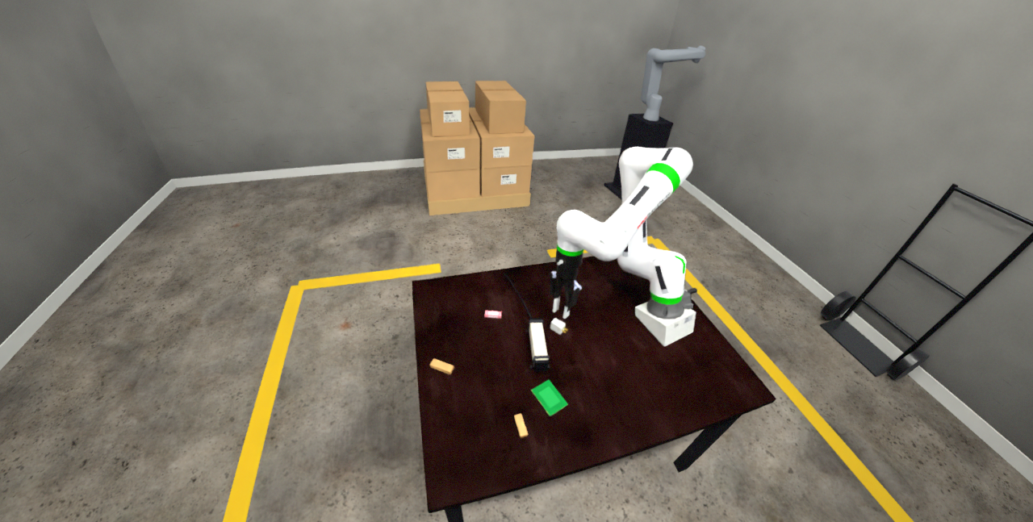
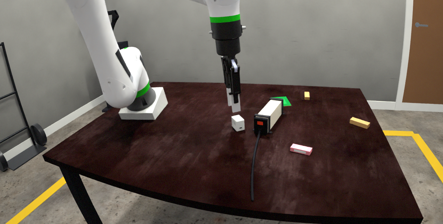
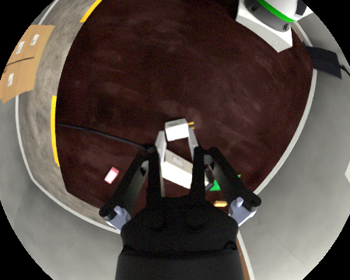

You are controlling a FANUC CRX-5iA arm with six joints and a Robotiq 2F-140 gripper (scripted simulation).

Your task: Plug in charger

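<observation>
Right now the white charger is 9 cm below my hand and 2 cm to the left of it. Round my hand: power strip (13 cm ahead, 9 cm below, 6 cm to the left); then flat piece (26 cm to the left, 17 cm ahead, 11 cm below); then red switch (9 cm ahead, 7 cm below, 3 cm to the right).
</observation>
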